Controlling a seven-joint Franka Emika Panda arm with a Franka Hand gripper.
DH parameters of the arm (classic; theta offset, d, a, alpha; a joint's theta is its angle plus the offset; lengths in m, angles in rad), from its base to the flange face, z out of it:
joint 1: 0 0.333 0 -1.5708
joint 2: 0 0 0 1.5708
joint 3: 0 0.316 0.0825 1.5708
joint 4: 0 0 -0.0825 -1.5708
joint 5: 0 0.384 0 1.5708
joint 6: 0 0 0.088 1.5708
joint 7: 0 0.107 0 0
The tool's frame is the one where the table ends.
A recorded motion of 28 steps. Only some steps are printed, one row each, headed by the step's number.
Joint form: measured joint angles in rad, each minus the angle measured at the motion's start. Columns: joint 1, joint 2, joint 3, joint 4, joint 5, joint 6, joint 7.
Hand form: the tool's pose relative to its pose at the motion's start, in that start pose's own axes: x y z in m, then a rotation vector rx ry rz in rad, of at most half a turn. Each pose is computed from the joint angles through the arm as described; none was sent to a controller.
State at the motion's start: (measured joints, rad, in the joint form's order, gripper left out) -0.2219 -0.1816 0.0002 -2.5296 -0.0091 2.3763 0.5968
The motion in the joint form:
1: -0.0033 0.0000 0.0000 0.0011 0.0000 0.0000 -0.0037
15: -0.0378 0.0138 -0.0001 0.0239 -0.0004 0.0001 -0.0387
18: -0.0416 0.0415 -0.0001 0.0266 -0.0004 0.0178 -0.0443
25: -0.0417 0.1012 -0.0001 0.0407 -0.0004 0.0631 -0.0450
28: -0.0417 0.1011 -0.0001 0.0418 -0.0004 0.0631 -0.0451
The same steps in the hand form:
1: 0.0011 0.0010 -0.0004 0.0005 0.0010 -0.0004
15: 0.0158 0.0102 -0.0036 0.0041 0.0092 -0.0010
18: 0.0189 0.0102 0.0063 0.0003 0.0030 -0.0030
25: 0.0262 0.0056 0.0242 0.0004 0.0025 -0.0039
28: 0.0265 0.0054 0.0237 0.0010 0.0036 -0.0040

